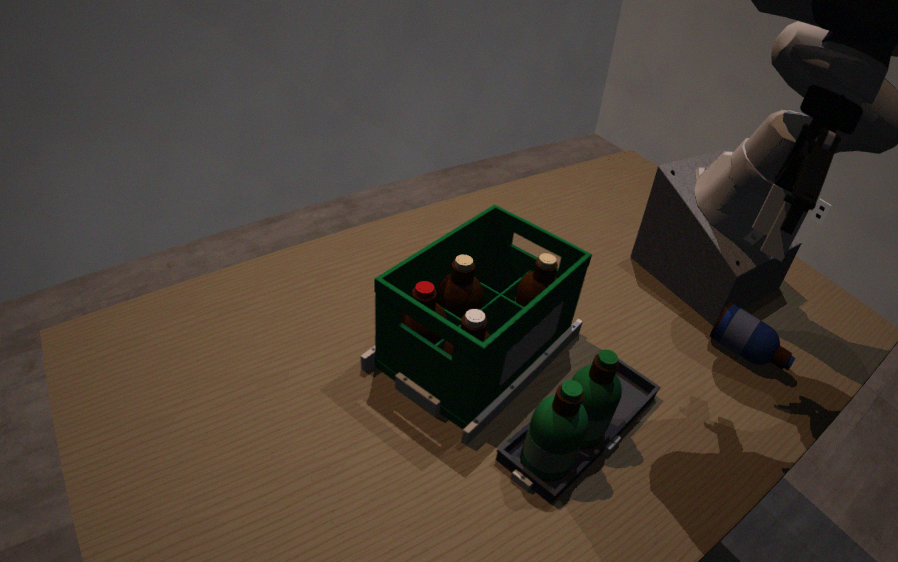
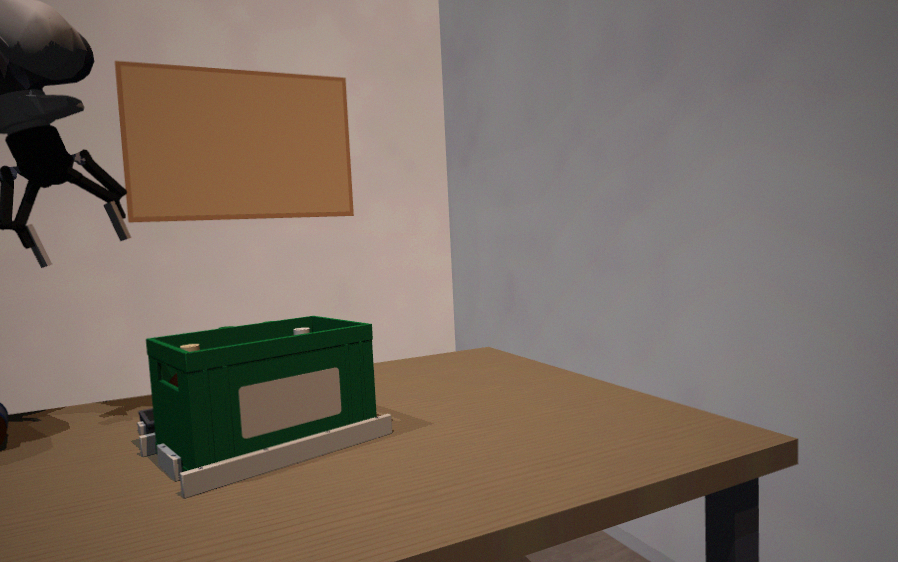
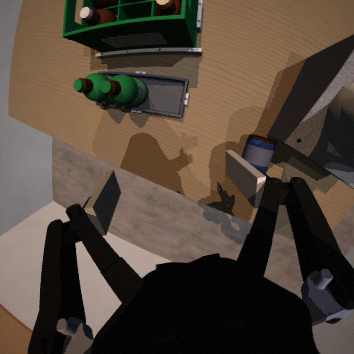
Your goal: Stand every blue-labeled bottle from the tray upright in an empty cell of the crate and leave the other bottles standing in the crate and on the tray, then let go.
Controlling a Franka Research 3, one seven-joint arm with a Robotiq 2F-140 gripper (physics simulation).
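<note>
A blue-labeled bottle (image 1: 748, 334) (image 3: 259, 152) lies on its side on the table, off the tray, beside the robot's base. Two green bottles (image 1: 557, 424) (image 1: 599, 391) (image 3: 125, 91) stand in one part of the tray (image 1: 632, 397) (image 3: 165, 97); its other part is bare. The green crate (image 1: 410, 357) (image 2: 211, 397) (image 3: 180, 35) holds brown bottles with a red cap (image 1: 424, 288), a white cap (image 1: 474, 318) and cream caps (image 1: 463, 261) (image 1: 547, 260). A cell between the white-capped and a cream-capped bottle looks empty. My gripper (image 1: 781, 231) (image 2: 84, 251) (image 3: 171, 171) is open, high above the table's edge, apart from the bottle.
Pale rails (image 1: 523, 381) (image 2: 284, 457) (image 3: 150, 51) edge the crate's foot. The robot's grey base block (image 1: 682, 245) stands close behind the lying bottle. The table's near edge runs close by that bottle. A cork board (image 2: 238, 145) hangs on the wall.
</note>
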